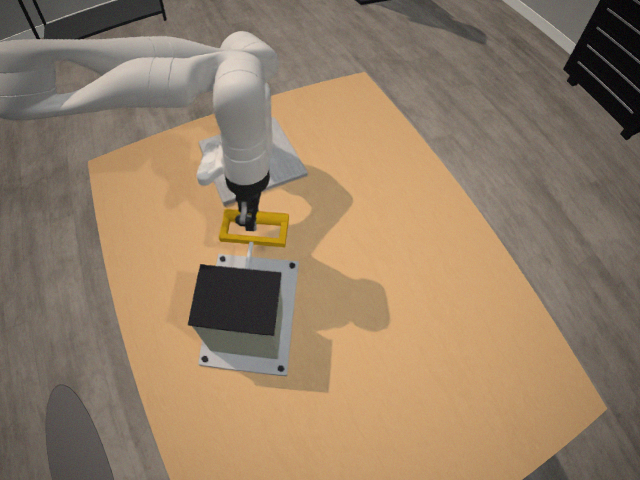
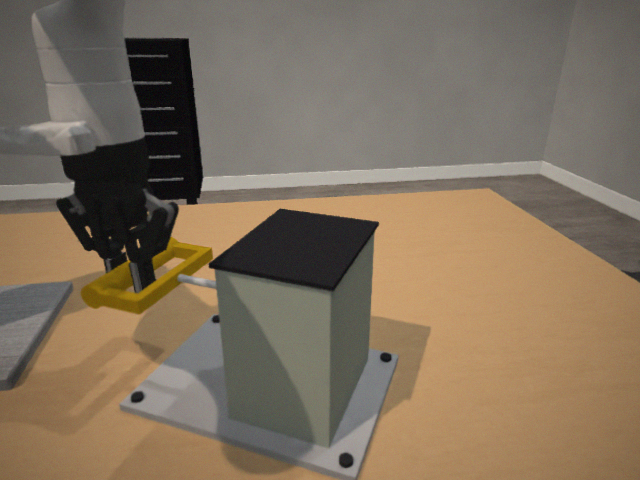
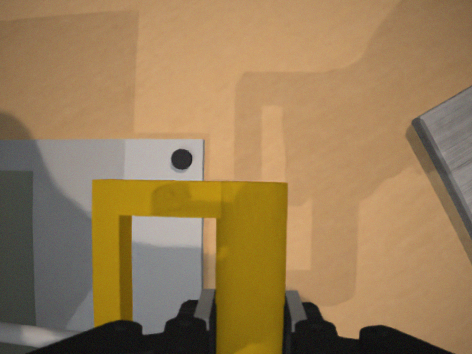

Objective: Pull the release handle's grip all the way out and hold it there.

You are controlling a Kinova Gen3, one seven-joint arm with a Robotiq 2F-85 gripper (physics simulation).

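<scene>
The release handle is a yellow rectangular frame with a thick round grip bar (image 1: 273, 217) (image 2: 98, 292) (image 3: 252, 240) on its side away from the housing. A pale rod (image 1: 250, 251) (image 2: 196, 281) (image 3: 35, 334) joins the frame's near bar to the green-grey, black-topped housing (image 1: 237, 299) (image 2: 273, 351) (image 3: 15, 250). A length of rod shows between them, and the frame stands clear of the housing, above the table. My gripper (image 1: 249, 223) (image 2: 124, 276) (image 3: 249, 312) points down and is shut on the grip bar, one finger inside the frame and one outside. The rod's inner end is hidden in the housing.
The housing stands on a bolted grey base plate (image 1: 289, 320) (image 2: 175, 382) (image 3: 165, 280) on the orange table top (image 1: 439, 310) (image 2: 491, 310). A grey slab (image 1: 289, 160) (image 2: 25, 320) (image 3: 455, 145) lies beyond the handle, partly under the arm. A black drawer cabinet (image 1: 610, 67) (image 2: 175, 118) stands off the table.
</scene>
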